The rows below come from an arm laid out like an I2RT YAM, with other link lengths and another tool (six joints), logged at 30 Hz.
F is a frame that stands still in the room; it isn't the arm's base.
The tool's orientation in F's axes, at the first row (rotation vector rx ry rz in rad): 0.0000 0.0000 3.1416
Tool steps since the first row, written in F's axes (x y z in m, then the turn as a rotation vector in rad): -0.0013 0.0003 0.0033 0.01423 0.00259 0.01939; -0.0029 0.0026 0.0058 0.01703 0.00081 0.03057; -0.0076 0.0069 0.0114 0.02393 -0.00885 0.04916; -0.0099 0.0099 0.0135 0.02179 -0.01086 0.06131; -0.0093 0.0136 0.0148 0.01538 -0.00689 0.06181; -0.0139 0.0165 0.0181 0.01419 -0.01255 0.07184; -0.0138 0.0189 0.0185 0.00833 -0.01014 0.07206; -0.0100 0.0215 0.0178 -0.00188 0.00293 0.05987; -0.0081 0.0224 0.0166 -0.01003 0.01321 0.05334
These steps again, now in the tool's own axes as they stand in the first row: 0.0013 -0.0003 0.0033 -0.01423 -0.00259 0.01939; 0.0029 -0.0026 0.0058 -0.01703 -0.00081 0.03057; 0.0076 -0.0069 0.0114 -0.02393 0.00885 0.04916; 0.0099 -0.0099 0.0135 -0.02179 0.01086 0.06131; 0.0093 -0.0136 0.0148 -0.01538 0.00689 0.06181; 0.0139 -0.0165 0.0181 -0.01419 0.01255 0.07184; 0.0138 -0.0189 0.0185 -0.00833 0.01014 0.07206; 0.0100 -0.0215 0.0178 0.00188 -0.00293 0.05987; 0.0081 -0.0224 0.0166 0.01003 -0.01321 0.05334
